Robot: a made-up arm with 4 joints.
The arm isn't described. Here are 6 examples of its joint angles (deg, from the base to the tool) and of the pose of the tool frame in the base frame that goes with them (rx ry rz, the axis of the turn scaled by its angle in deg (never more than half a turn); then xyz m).
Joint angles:
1: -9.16 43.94 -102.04 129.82
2: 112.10 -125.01 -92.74 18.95
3: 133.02 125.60 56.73 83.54
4: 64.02 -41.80 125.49 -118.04
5: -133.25 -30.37 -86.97 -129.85
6: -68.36 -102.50 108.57 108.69
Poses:
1: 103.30 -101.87 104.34 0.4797 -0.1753 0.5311
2: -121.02 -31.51 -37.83 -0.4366 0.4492 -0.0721
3: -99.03 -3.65 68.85 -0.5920 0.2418 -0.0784
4: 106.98 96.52 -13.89 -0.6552 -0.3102 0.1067
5: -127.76 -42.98 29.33 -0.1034 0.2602 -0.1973
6: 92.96 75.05 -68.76 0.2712 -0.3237 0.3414
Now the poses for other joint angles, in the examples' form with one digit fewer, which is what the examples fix.
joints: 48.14 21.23 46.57 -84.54
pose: -63.9 -70.8 41.1 -0.769 -0.120 0.809
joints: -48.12 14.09 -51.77 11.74
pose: -9.7 99.5 -24.6 0.726 -0.312 0.461
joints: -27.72 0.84 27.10 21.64
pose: -0.5 0.5 -22.4 0.239 -0.211 0.977
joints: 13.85 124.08 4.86 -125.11
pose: -4.1 -11.1 0.5 -0.368 -0.325 1.016
